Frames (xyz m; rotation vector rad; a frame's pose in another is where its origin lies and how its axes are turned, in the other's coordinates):
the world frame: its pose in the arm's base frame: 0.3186 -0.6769 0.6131 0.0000 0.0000 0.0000
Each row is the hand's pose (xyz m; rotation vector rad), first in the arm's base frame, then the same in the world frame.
Working: the arm's base frame: its pose in the world frame: -0.3186 0.6769 -0.6131 0.0000 0.0000 0.0000

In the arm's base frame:
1: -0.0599 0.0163 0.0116 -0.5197 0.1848 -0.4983
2: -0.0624 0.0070 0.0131 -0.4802 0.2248 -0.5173
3: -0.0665 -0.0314 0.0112 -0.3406 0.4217 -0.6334
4: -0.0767 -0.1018 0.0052 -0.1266 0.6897 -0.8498
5: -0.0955 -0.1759 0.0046 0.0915 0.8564 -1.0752
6: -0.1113 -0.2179 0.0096 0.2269 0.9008 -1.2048
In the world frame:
1: -0.3785 0.6932 -0.6015 -0.5197 0.1848 -0.4983
2: -0.3810 0.6839 -0.6000 -0.4802 0.2248 -0.5173
3: -0.3851 0.6455 -0.6019 -0.3406 0.4217 -0.6334
4: -0.3953 0.5751 -0.6079 -0.1266 0.6897 -0.8498
5: -0.4141 0.5010 -0.6085 0.0915 0.8564 -1.0752
6: -0.4299 0.4590 -0.6035 0.2269 0.9008 -1.2048

